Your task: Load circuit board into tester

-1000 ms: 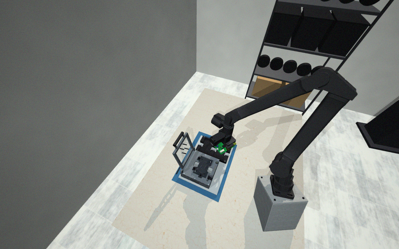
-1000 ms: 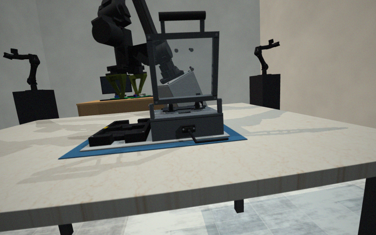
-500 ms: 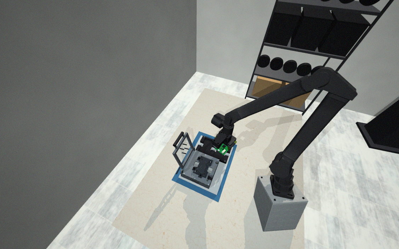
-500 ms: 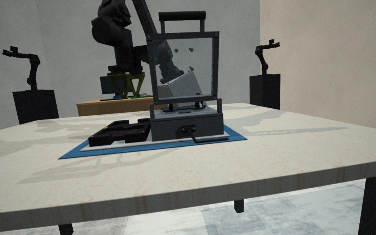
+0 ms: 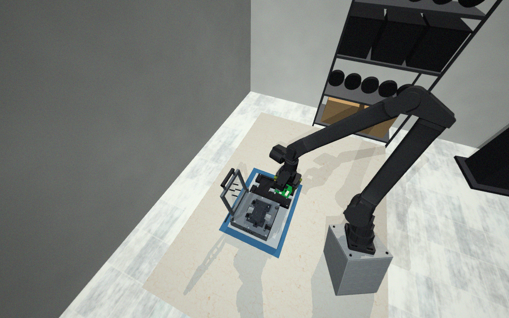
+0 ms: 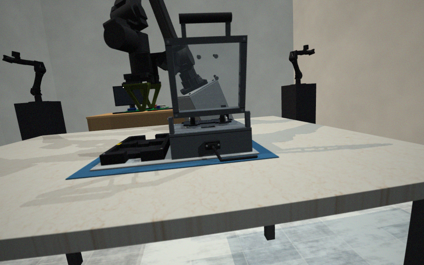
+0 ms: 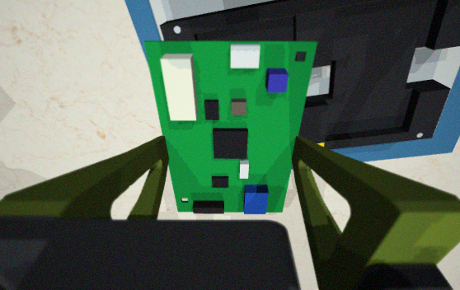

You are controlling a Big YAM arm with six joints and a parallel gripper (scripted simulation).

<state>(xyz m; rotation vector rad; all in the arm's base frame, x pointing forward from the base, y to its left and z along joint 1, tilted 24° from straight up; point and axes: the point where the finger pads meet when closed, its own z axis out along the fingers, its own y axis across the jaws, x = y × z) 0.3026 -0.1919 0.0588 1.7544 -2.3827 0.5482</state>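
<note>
My hand is right at the green circuit board. Also, from my hand: latch hook 22 cm to the left, 5 cm ahead, 3 cm below; then dark plate 15 cm to the left, 10 cm ahead, 4 cm below; then clear lid 22 cm ahead, 13 cm to the left, 7 cm above.
</note>
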